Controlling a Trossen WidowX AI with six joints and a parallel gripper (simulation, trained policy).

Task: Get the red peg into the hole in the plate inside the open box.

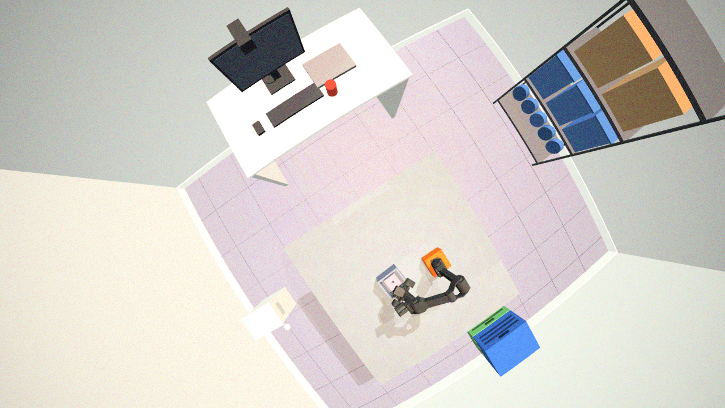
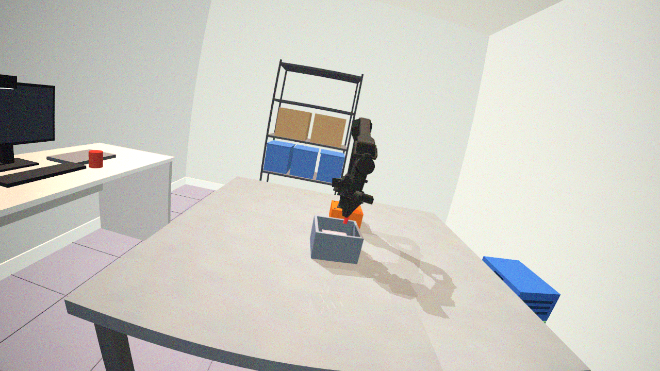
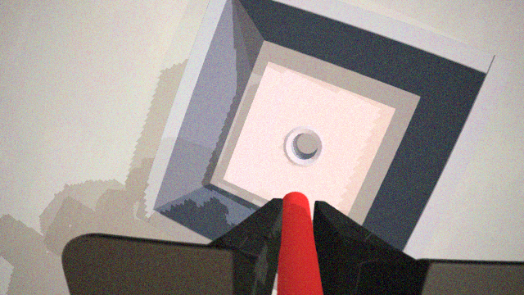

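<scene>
The red peg is 20 mm above my gripper tip, 10 mm to the left of it and 10 mm behind it. Also, from my gripper tip: pale plate: 90 mm below, 20 mm to the right, 10 mm ahead; grey box: 110 mm below, 20 mm to the right, 10 mm ahead.
</scene>
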